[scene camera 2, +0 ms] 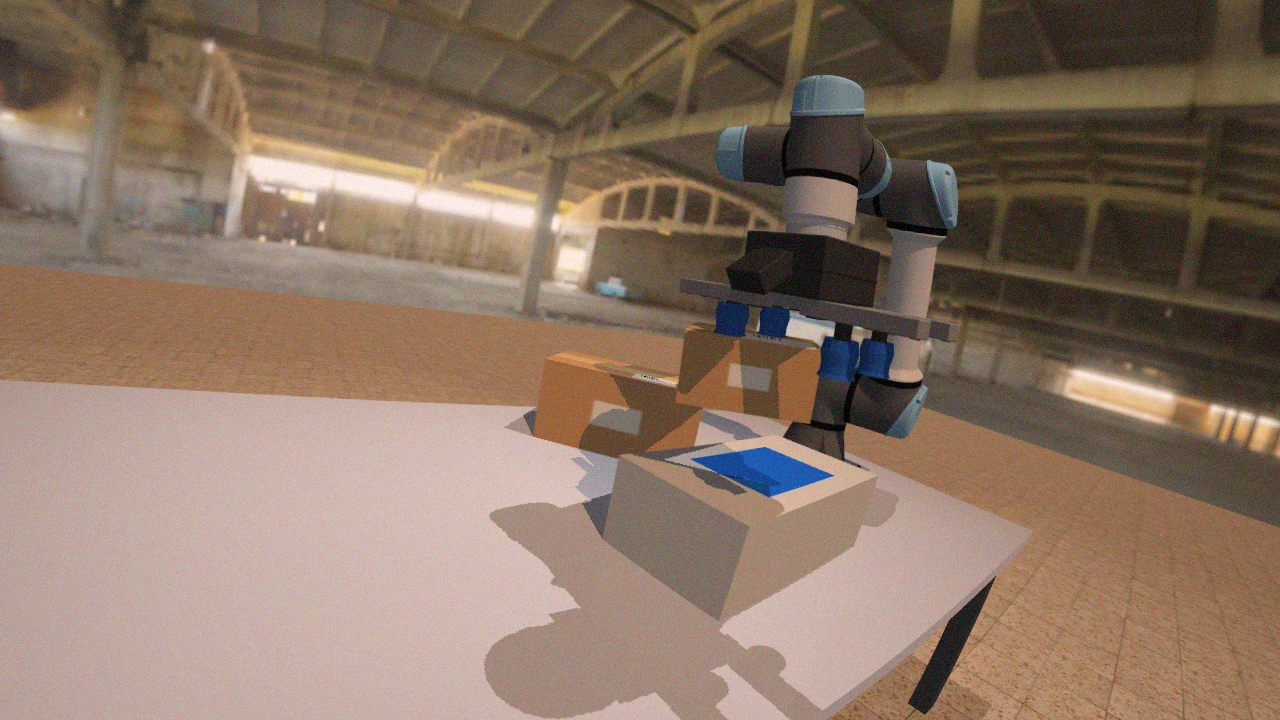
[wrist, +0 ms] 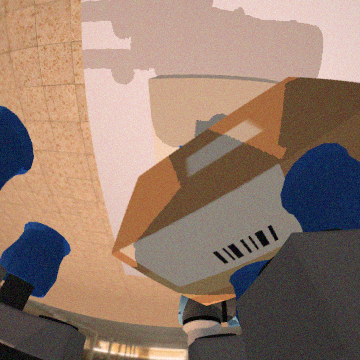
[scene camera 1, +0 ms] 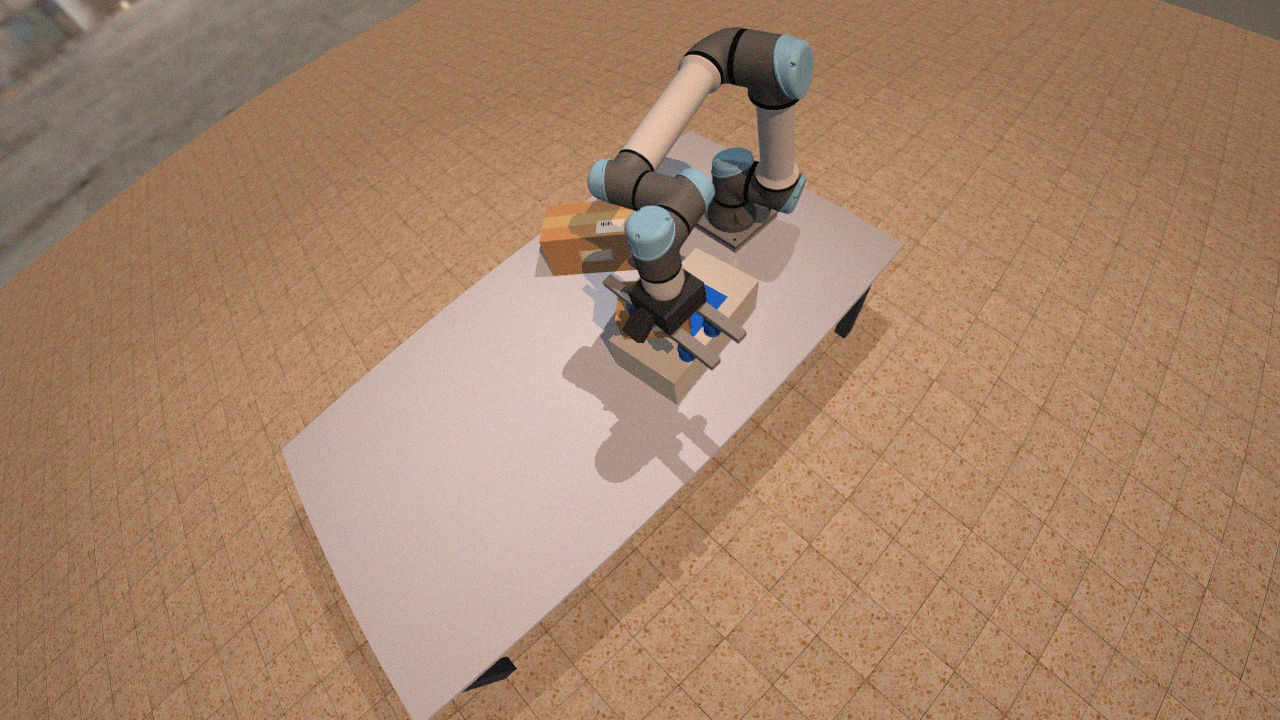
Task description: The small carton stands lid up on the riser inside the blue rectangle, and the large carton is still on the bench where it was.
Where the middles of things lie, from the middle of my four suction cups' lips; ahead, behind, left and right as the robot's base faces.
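From my suction cup: small carton (scene camera 2: 759,375), 7 cm to the right, 1 cm behind, 5 cm below; beige riser (scene camera 2: 724,525), 9 cm to the right, 12 cm behind, 24 cm below; large carton (scene camera 2: 603,406), 50 cm to the right, 15 cm behind, 23 cm below.
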